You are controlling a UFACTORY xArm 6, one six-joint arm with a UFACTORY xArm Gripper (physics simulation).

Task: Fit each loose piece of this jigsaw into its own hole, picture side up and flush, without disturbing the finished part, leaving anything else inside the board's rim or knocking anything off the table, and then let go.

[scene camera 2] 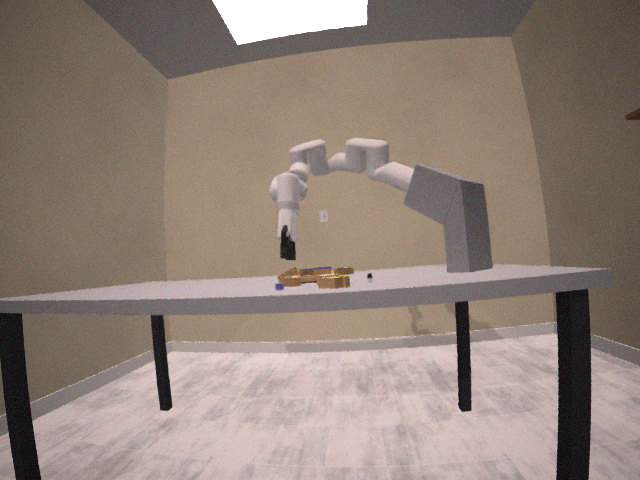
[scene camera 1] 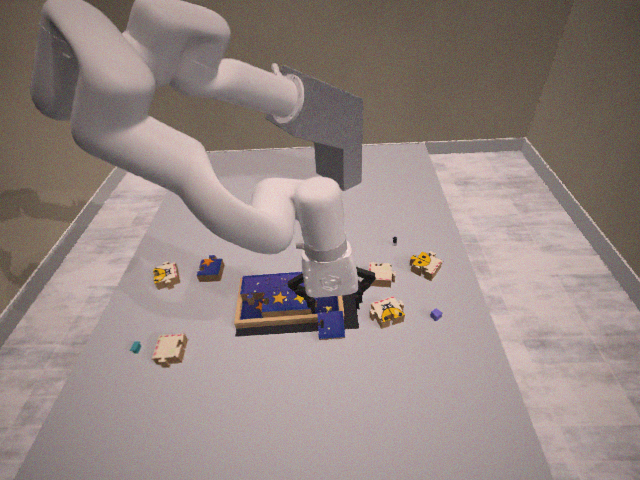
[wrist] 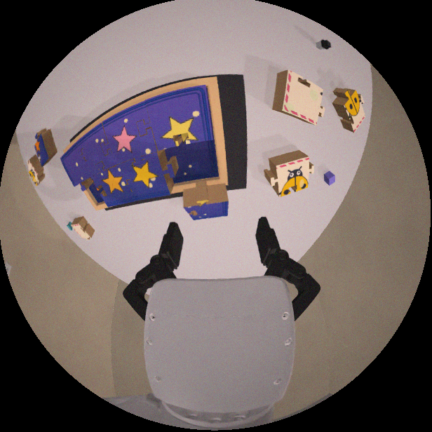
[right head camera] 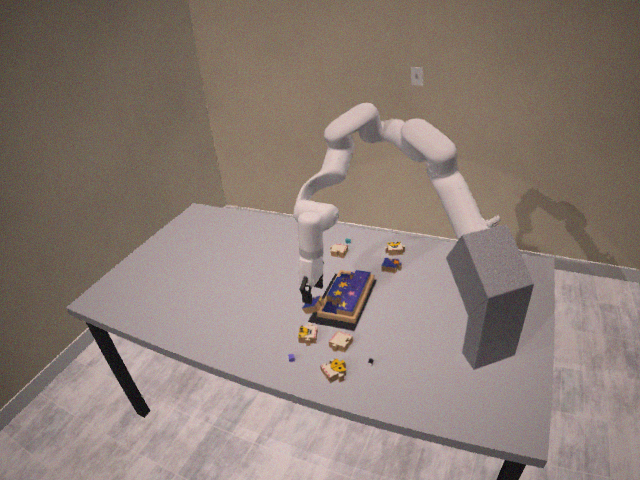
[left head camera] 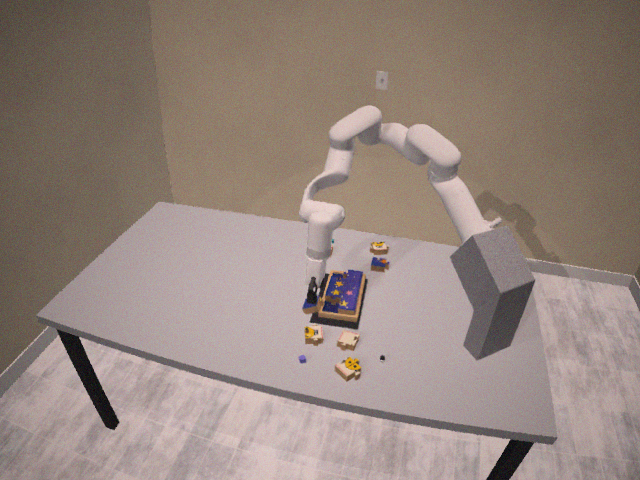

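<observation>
The jigsaw board (wrist: 222, 135) (scene camera 1: 279, 321) holds a blue starry picture with an open hole (wrist: 196, 159) at one corner and a smaller opening (wrist: 94, 193) at the other end of the same long side. A loose blue piece (wrist: 207, 209) (scene camera 1: 331, 326) (left head camera: 310, 306) lies tilted, picture side up, against the outside of the rim beside the corner hole. A second blue piece (wrist: 44, 145) (scene camera 1: 210, 269) (right head camera: 391, 265) with an orange star lies on the table beyond the board's other end. My gripper (wrist: 218, 228) (scene camera 2: 287, 258) is open and empty, above the table near the tilted piece.
Cream pieces lie around the board: a plain one (wrist: 302, 99), a ladybug one (wrist: 292, 175), another with yellow wings (wrist: 351, 106), a plain one (scene camera 1: 169, 349) and a yellow-printed one (scene camera 1: 166, 275). Small purple (scene camera 1: 436, 314), black (scene camera 1: 394, 240) and teal (scene camera 1: 135, 347) blocks lie farther out.
</observation>
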